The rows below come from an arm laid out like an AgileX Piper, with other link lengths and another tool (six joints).
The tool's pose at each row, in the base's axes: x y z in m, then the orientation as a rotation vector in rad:
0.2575 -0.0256 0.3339 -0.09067 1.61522 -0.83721
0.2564 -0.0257 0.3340 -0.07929 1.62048 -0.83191
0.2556 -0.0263 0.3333 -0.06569 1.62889 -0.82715
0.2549 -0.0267 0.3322 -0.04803 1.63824 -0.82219
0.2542 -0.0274 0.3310 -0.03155 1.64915 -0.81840
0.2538 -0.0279 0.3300 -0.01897 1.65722 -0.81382
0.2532 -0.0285 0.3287 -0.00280 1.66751 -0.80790
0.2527 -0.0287 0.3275 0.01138 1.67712 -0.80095
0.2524 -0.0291 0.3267 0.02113 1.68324 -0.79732
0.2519 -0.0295 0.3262 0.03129 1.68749 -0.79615
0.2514 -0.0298 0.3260 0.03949 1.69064 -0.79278
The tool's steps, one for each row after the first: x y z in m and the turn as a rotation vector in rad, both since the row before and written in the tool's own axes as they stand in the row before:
0.0002 -0.0006 -0.0009 0.00114 0.00691 0.00954
0.0011 -0.0004 -0.0004 0.00159 0.01057 0.01003
0.0013 0.0000 -0.0004 0.00331 0.01263 0.01245
0.0015 -0.0002 -0.0003 0.00289 0.01401 0.01065
0.0012 0.0000 -0.0001 0.00125 0.01016 0.00917
0.0015 0.0000 -0.0002 0.00161 0.01304 0.01176
0.0013 0.0002 -0.0003 0.00014 0.01170 0.01121
0.0009 0.0000 0.0000 0.00096 0.00784 0.00707
0.0007 -0.0003 -0.0002 0.00325 0.00673 0.00619
0.0004 -0.0003 -0.0003 0.00118 0.00477 0.00649

